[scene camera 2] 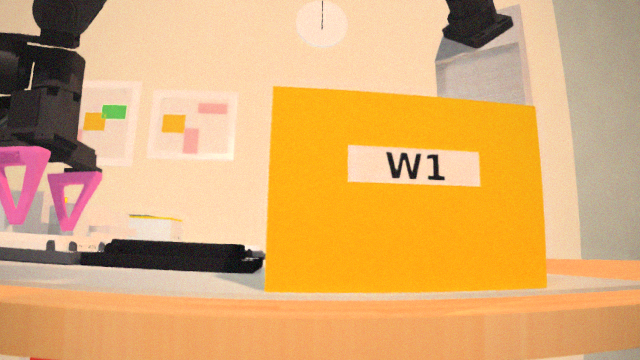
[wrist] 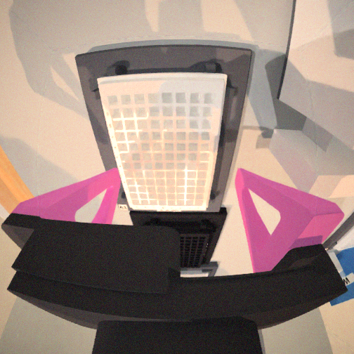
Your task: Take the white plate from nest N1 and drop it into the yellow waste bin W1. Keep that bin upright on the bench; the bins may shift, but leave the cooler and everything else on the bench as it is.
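Where they show: gripper, fingertip midpoint: [scene camera 2: 44,228]; arm's base, link origin: [scene camera 2: 477,31].
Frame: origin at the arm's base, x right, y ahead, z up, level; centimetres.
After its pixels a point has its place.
Observation:
The white plate [scene camera 2: 25,243] @[x -39.4, y 51.0, z -40.9 cm] [wrist: 165,145], a grid of square wells, lies flat in a dark grey nest [scene camera 2: 40,257] @[x -40.4, y 47.8, z -42.0 cm] [wrist: 235,100]; the small label at the nest's corner is too small to read surely. My gripper [scene camera 2: 42,226] @[x -34.6, y 54.0, z -39.2 cm] [wrist: 177,174] is open and empty, its pink fingertips above the plate with a gap below them. In the wrist view the tips stand wide to either side of the plate's near part. The yellow waste bin W1 [scene camera 2: 405,235] @[x -45.0, y 16.0, z -39.3 cm] stands upright on the bench, right of the nests; its inside is hidden.
A black nest [scene camera 2: 160,262] @[x -36.5, y 37.3, z -41.9 cm] with a black plate [wrist: 192,250] sits between the grey nest and the bin. Pale grey block shapes [wrist: 320,90] stand right of the grey nest. A blue object [wrist: 345,287] shows at the right edge. A white box [scene camera 2: 156,228] @[x -2.2, y 60.5, z -37.5 cm] stands behind the black nest.

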